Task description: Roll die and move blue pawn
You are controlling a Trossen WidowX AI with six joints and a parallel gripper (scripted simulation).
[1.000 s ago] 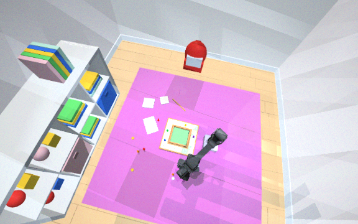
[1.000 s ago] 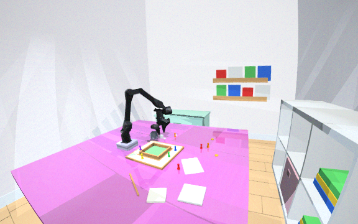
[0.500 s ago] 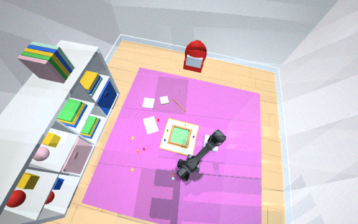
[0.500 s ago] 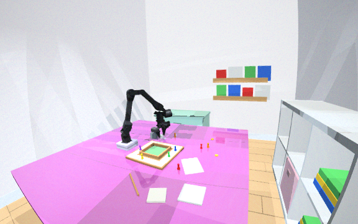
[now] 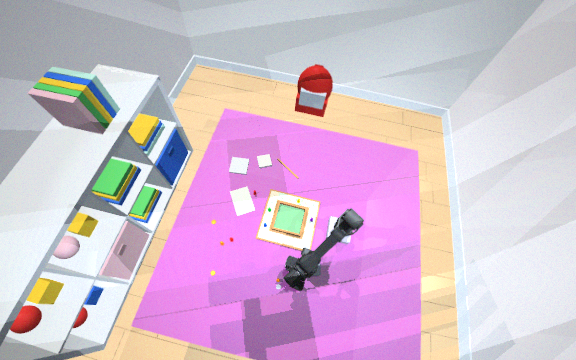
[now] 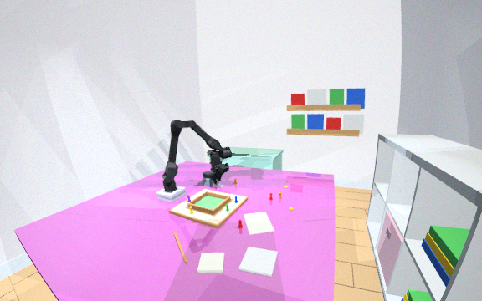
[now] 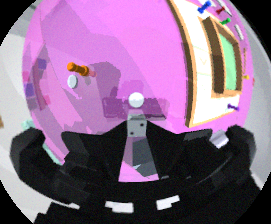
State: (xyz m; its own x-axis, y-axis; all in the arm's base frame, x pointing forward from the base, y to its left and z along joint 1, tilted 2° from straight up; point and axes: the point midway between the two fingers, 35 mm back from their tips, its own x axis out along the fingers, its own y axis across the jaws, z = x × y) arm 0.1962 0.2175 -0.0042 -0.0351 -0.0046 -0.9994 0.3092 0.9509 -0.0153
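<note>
The blue pawn is 190 mm ahead of my gripper tip, 210 mm to the right of it and 20 mm above it. Also, from my gripper tip: green pawn (180 mm ahead, 300 mm to the right, 20 mm above); purple pawn (50 mm behind, 260 mm to the right, 20 mm above); white die (right at my gripper tip).
</note>
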